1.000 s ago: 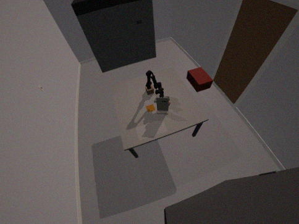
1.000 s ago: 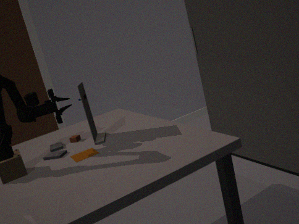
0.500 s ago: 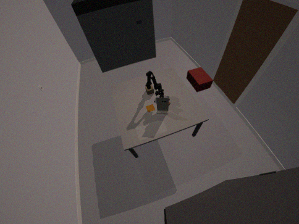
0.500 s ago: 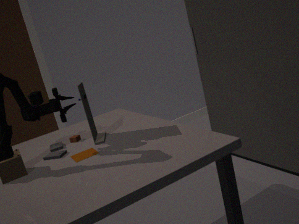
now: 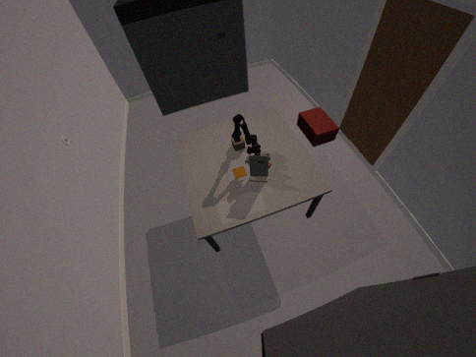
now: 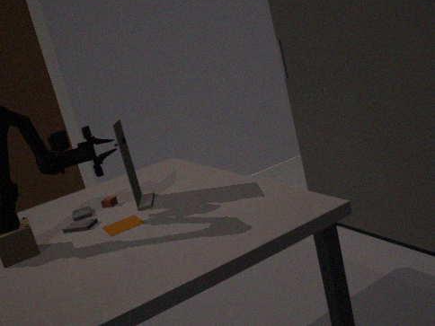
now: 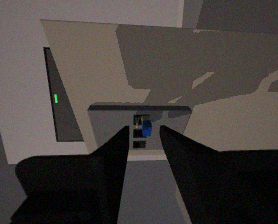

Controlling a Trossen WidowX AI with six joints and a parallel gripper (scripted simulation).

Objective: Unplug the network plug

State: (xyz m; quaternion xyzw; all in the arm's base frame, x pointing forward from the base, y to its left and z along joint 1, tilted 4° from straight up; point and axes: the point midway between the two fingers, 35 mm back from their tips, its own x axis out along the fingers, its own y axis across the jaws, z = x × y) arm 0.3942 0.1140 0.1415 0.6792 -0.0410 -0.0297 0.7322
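My gripper tip is 25 cm above the orange marked square, 18 cm to the left of it and 9 cm past it. The rest, counted from my gripper tip: network plug 1 cm ahead; grey upright panel 10 cm below, 4 cm ahead.
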